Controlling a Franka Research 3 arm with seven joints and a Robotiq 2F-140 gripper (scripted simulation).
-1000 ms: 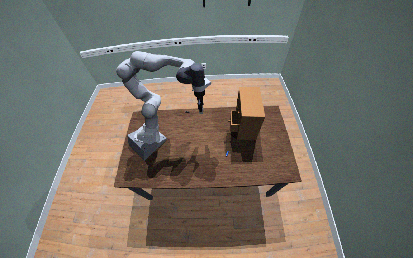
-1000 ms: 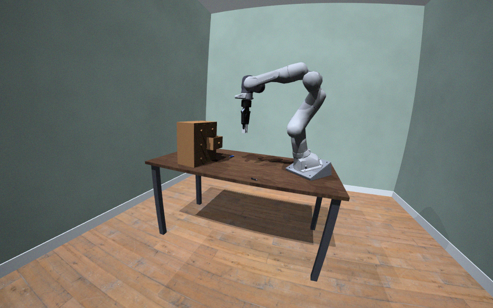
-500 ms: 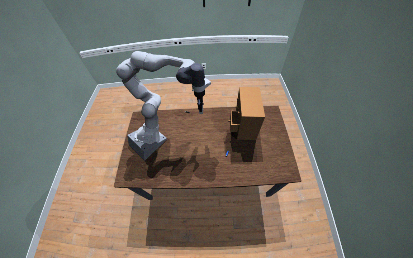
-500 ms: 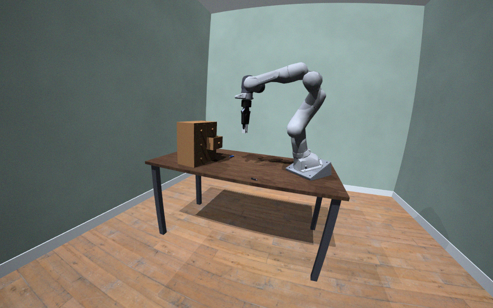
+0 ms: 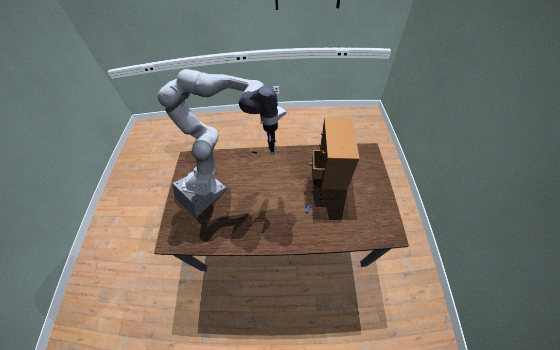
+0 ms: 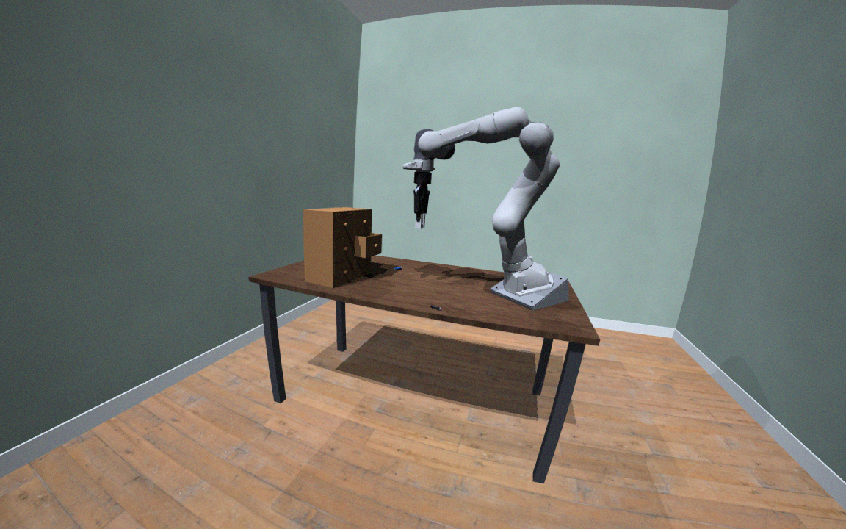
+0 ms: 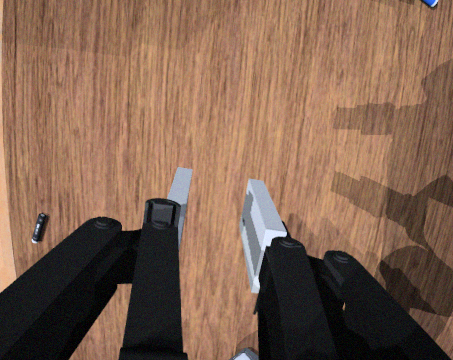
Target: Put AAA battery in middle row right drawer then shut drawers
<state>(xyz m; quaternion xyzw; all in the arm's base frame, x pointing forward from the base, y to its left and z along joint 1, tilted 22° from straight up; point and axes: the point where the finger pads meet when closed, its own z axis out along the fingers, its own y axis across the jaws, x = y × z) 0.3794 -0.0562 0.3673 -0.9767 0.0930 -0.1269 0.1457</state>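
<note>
The AAA battery is 140 mm behind my hand, 240 mm to the left of it and 300 mm below it. Round my hand: small blue cylinder (180 mm ahead, 250 mm to the right, 300 mm below).
</note>
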